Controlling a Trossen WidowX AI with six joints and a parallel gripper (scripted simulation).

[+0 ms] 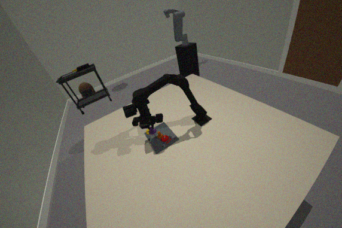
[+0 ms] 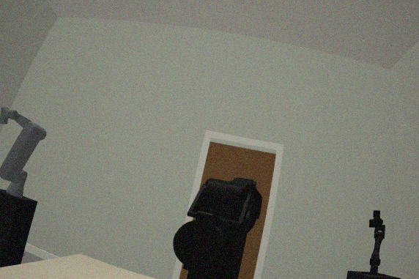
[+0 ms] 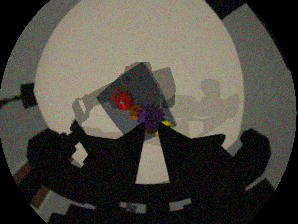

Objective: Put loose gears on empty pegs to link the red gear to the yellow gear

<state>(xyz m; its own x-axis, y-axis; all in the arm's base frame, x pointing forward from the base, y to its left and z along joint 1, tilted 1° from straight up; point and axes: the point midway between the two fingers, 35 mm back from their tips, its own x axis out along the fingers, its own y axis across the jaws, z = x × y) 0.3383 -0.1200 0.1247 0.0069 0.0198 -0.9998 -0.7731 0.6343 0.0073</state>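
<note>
My gripper tip is 3 cm past the orange gear, 2 cm to the right of it and 7 cm above it. From my gripper tip the other things lie so: yellow gear: 1 cm behind, 7 cm to the right, 8 cm below; then red gear: 4 cm behind, 6 cm to the left, 8 cm below; then purple gear: 1 cm below.
</note>
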